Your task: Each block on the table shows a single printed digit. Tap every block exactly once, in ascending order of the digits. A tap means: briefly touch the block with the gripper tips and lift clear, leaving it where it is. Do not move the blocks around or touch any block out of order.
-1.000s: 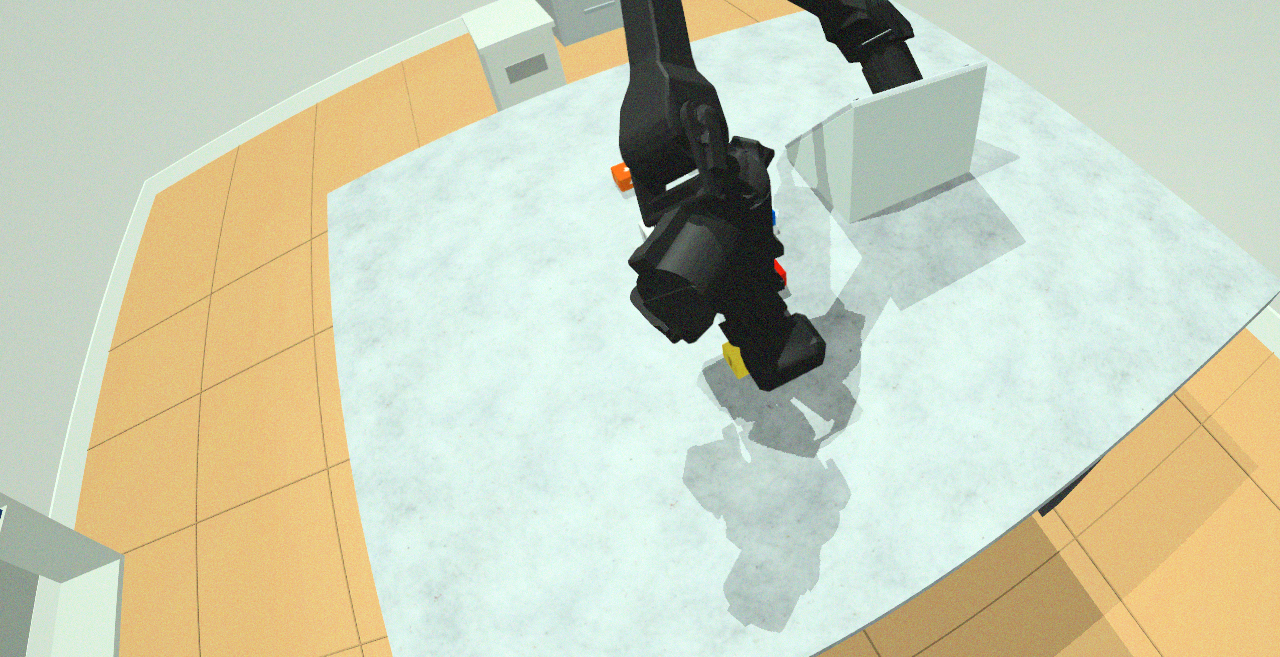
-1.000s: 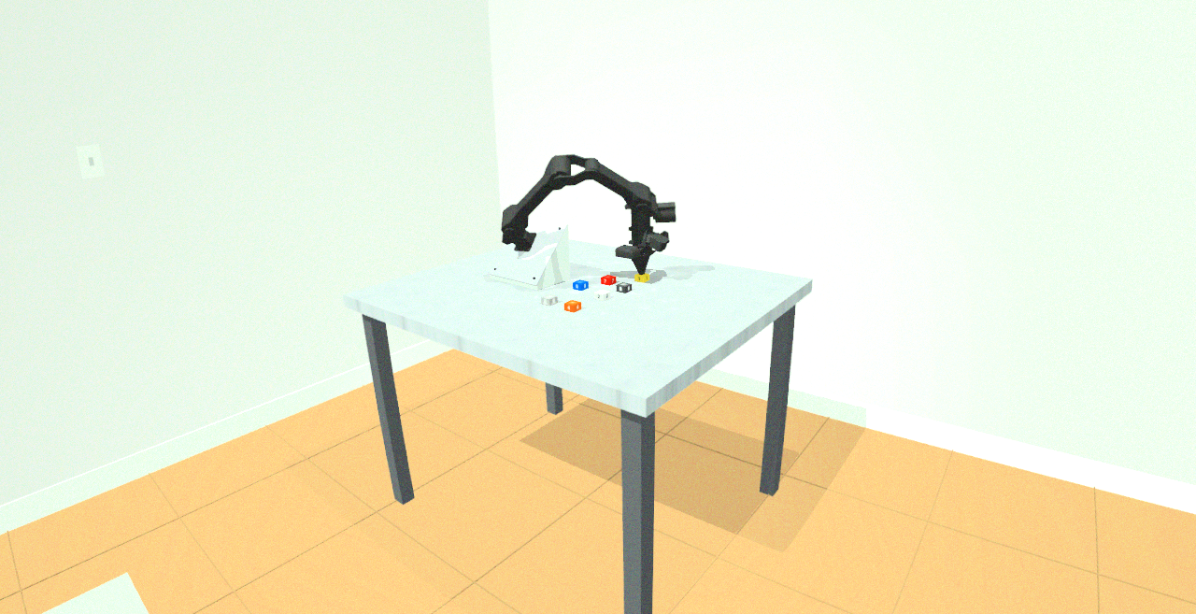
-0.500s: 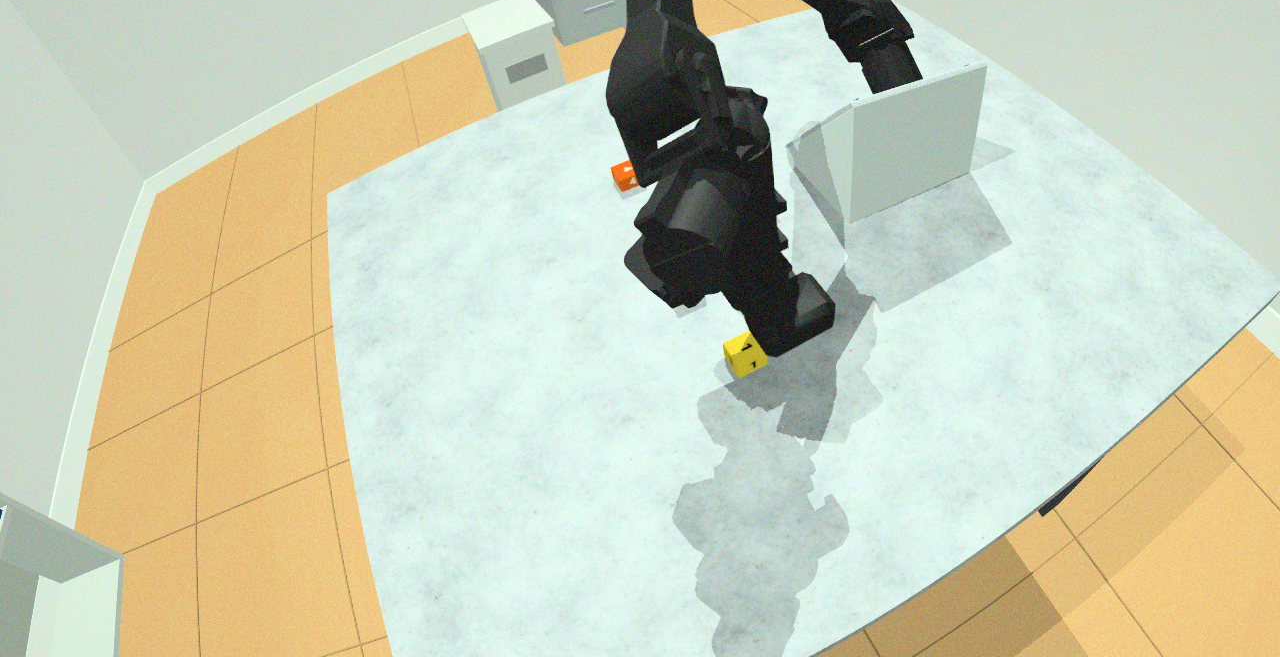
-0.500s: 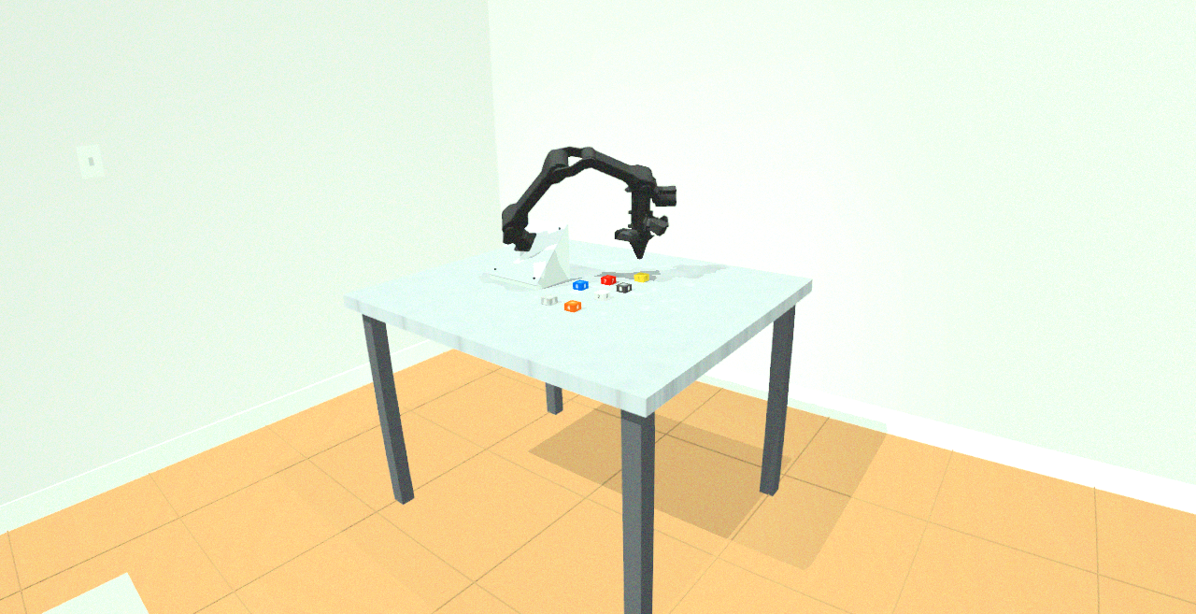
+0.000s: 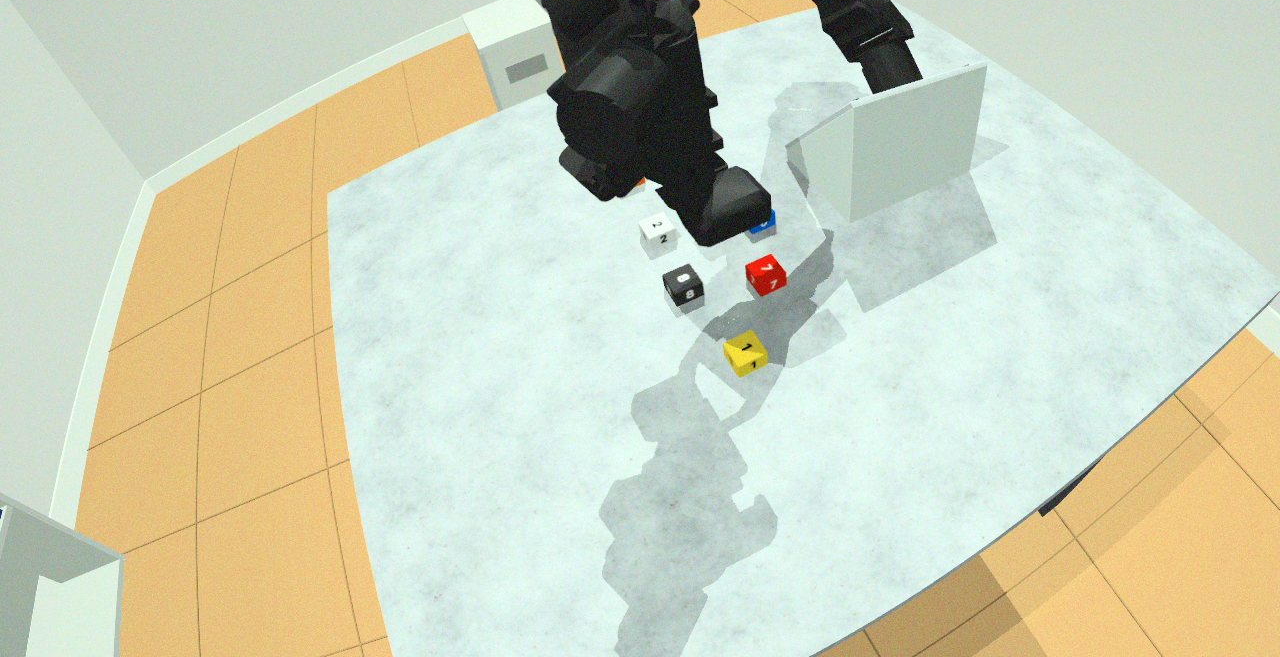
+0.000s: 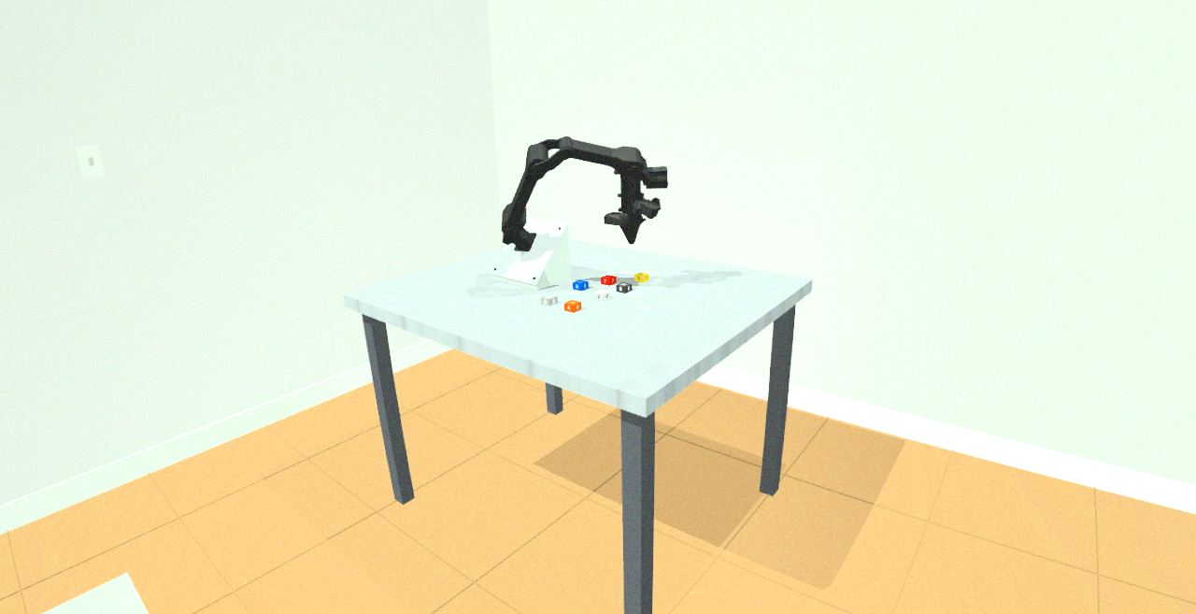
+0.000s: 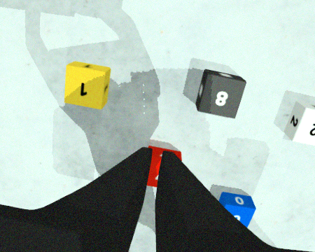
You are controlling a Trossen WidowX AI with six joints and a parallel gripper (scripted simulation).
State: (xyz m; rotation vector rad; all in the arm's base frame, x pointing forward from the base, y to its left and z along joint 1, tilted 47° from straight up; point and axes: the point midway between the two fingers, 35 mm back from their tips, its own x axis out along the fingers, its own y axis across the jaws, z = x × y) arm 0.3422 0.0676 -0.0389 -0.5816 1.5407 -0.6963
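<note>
Now: gripper tip 10 mm past the white block, 130 mm to the left of it and 120 mm above it. From my gripper tip the other things lie so: yellow block 10 mm behind, 60 mm to the left, 120 mm below; red block 80 mm behind, 10 mm to the right, 120 mm below; black block 50 mm to the right, 120 mm below.
</note>
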